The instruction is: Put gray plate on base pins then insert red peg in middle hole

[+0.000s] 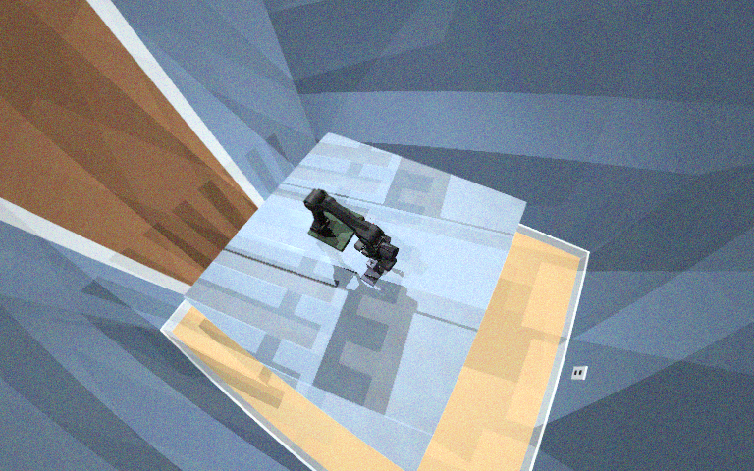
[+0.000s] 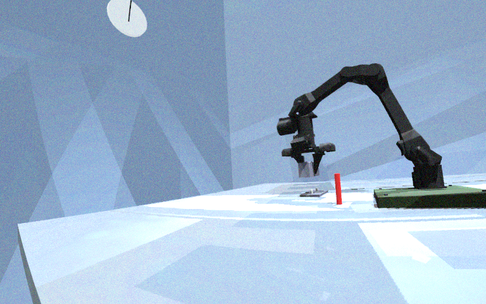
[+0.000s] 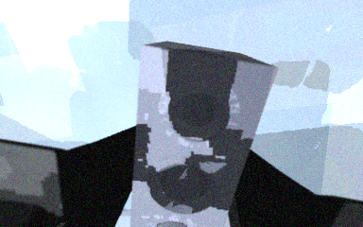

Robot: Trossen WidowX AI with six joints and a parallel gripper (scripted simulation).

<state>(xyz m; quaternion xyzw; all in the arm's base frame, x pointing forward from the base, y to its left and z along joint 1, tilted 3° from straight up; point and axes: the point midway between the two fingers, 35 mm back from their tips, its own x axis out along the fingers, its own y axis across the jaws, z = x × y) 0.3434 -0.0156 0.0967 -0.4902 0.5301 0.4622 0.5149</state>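
The base lies 70 mm below my gripper tip and 30 mm to the right of it. From my gripper tip the other things lie so: gray plate 30 mm above; red peg 150 mm to the left, 120 mm behind, 40 mm below.
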